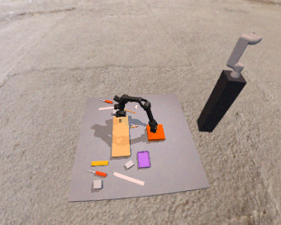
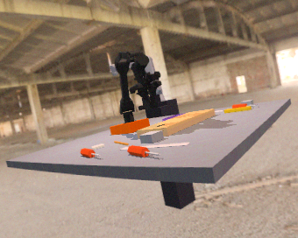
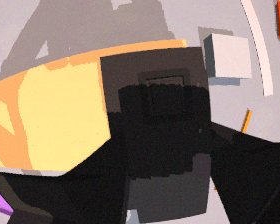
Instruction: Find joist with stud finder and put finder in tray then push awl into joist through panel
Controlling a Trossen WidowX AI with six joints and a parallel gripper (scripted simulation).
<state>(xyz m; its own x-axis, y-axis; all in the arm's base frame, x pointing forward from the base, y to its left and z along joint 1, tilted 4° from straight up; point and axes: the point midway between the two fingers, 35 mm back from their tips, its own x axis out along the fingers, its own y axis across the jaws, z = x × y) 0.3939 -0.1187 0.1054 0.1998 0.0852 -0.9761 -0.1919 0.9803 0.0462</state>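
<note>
My gripper tip is now 450 mm to the right of the purple tray, 320 mm past it and 140 mm above it. Round my gripper tip: stud finder (20 mm above, 10 mm ahead); awl (200 mm behind, 150 mm below, 50 mm to the left); yellow bar (540 mm to the left, 150 mm below, 110 mm ahead).
</note>
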